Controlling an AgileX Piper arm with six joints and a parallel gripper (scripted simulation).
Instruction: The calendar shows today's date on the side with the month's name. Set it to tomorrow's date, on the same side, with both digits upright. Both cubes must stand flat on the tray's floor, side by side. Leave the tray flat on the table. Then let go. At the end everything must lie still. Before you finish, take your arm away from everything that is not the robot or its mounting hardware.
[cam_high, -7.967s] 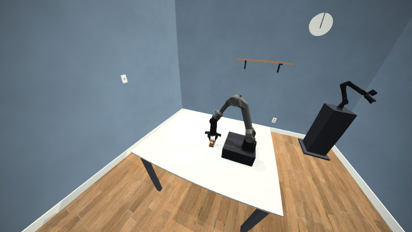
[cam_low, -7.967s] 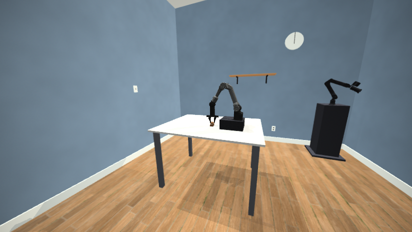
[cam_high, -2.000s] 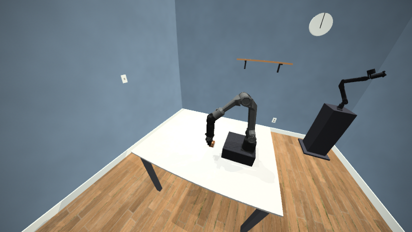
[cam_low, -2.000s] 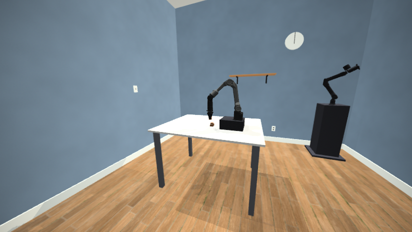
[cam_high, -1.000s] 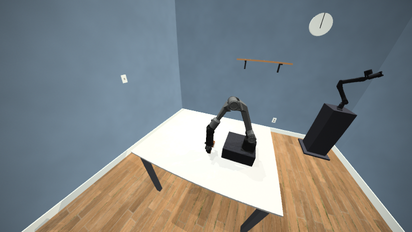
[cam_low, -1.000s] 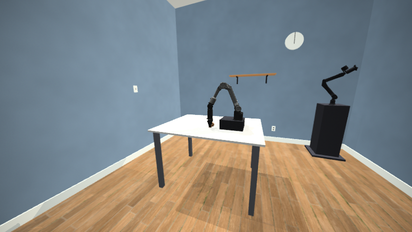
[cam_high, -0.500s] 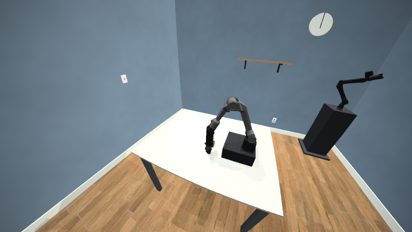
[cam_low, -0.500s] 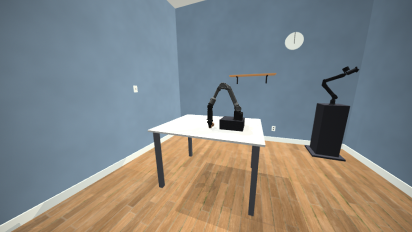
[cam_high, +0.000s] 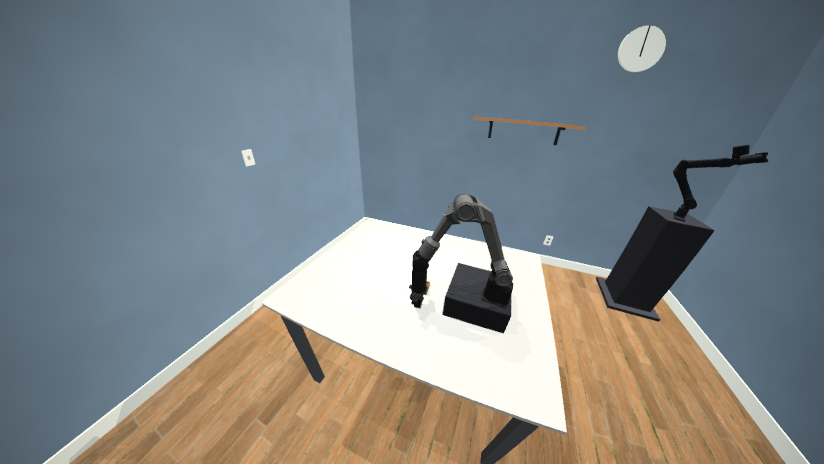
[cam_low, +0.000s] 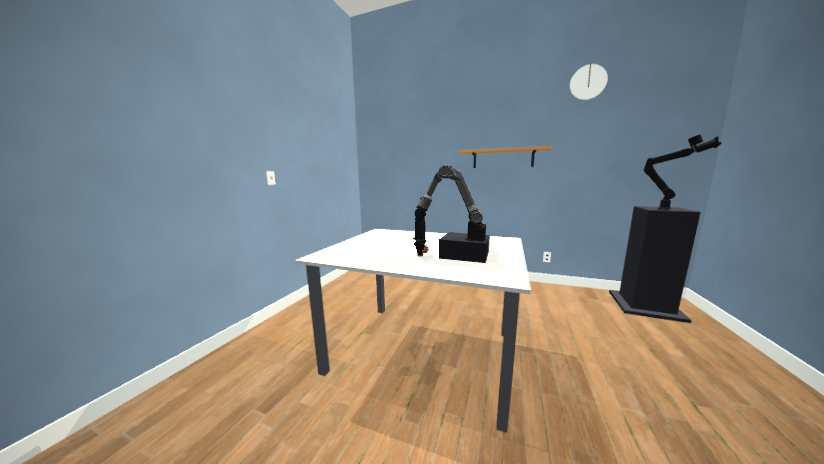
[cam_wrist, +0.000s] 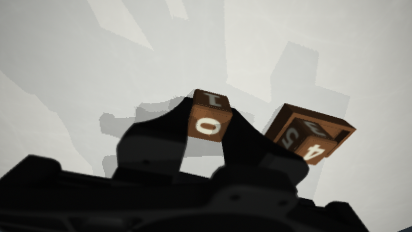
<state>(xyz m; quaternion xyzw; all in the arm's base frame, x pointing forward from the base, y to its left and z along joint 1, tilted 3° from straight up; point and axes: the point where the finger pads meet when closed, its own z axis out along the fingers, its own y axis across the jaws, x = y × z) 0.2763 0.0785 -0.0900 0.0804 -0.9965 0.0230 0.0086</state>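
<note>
Right now my hand is right at the brown wooden cube.
</note>
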